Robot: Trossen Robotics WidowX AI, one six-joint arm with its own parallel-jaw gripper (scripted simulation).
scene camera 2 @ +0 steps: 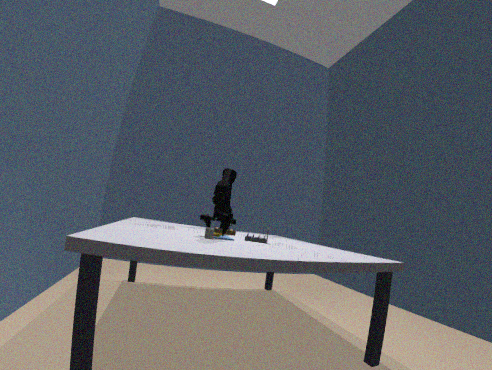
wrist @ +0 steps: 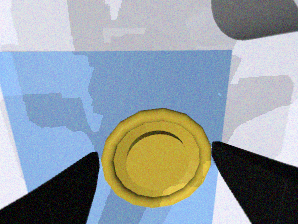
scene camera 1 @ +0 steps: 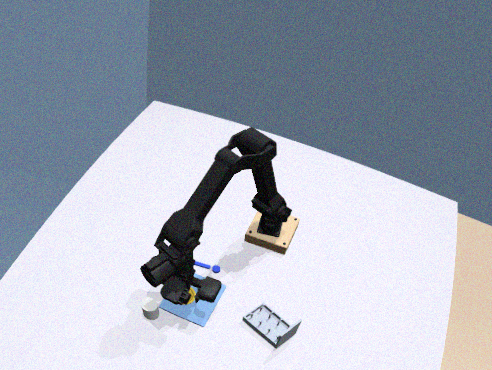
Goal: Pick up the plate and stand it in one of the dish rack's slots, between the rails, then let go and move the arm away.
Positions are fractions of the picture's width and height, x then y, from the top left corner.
The gripper (scene camera 1: 0.37, 0.80) is open, with nothing in its grasp. Further things: a yellow plate (wrist: 0.53, 0.70), a grey dish rack (scene camera 1: 0.56, 0.89) and a blue mat (scene camera 1: 0.40, 0.85).
The gripper is seen too in the wrist view (wrist: 0.53, 0.69). The blue mat also shows in the wrist view (wrist: 0.23, 0.46). The wrist view does not show the grey dish rack: it is out of frame.
